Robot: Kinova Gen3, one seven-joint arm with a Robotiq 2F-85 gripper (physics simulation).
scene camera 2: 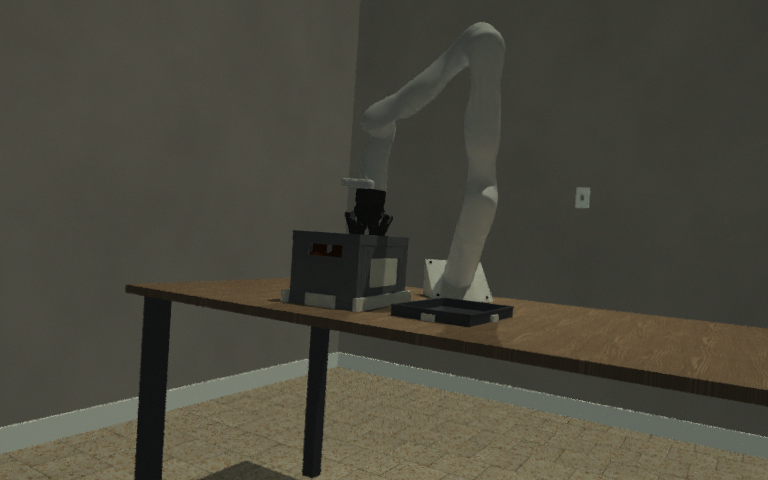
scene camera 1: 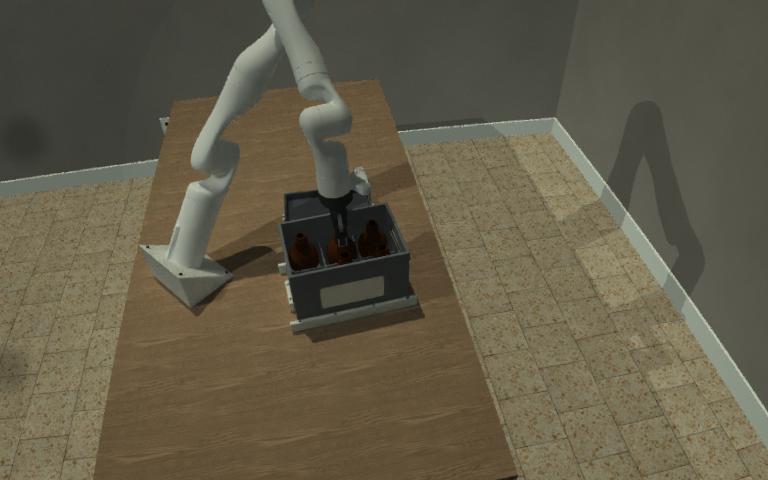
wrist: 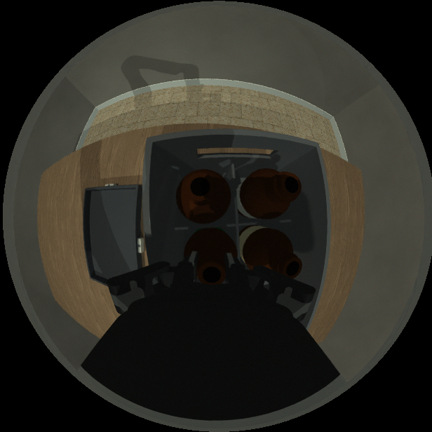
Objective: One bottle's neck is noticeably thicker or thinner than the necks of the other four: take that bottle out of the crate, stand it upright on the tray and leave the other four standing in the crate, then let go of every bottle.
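Seen in the pictures: gripper, fingertip midpoint: (scene camera 1: 342,240); arm's base, origin of the base link: (scene camera 2: 458,277) (scene camera 1: 184,260).
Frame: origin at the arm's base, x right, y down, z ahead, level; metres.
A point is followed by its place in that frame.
The grey crate (scene camera 1: 308,300) {z 0.326, x 0.193, y -0.026 m} (scene camera 2: 325,277) {z 0.546, x 0.054, y -0.007 m} (wrist: 325,225) holds five upright brown bottles. My gripper (scene camera 1: 342,238) {z 0.414, x 0.046, y -0.066 m} (wrist: 211,259) points down into it, shut on the neck of the back-row middle bottle (scene camera 1: 335,254) {z 0.394, x 0.074, y -0.050 m} (wrist: 210,242), which still stands in its compartment. Also in the crate are the back-right bottle (scene camera 1: 372,243) {z 0.486, x 0.054, y -0.057 m} (wrist: 187,200), the front-right bottle (scene camera 1: 382,250) {z 0.503, x 0.126, y -0.101 m} (wrist: 262,195), the front-middle bottle (scene camera 1: 344,259) {z 0.415, x 0.143, y -0.099 m} (wrist: 267,247) and the back-left bottle (scene camera 1: 303,257) {z 0.318, x 0.082, y -0.056 m}. The gripper body hides the back-left one in the wrist view. I cannot tell reliably which neck differs. The dark tray (scene camera 2: 407,312) {z 0.507, x -0.156, y 0.051 m} (wrist: 87,225) is empty.
The tray lies close beside the crate, behind it in scene camera 1. The crate walls rise around the bottles, and low dividers stand between them. Pale strips (scene camera 1: 351,315) {z 0.421, x 0.188, y 0.046 m} edge the crate's base. The arm's wedge-shaped base (scene camera 1: 186,283) {z 0.027, x 0.102, y -0.019 m} stands left of the crate on the wooden table (scene camera 1: 283,396) {z 0.259, x 0.385, y 0.062 m}.
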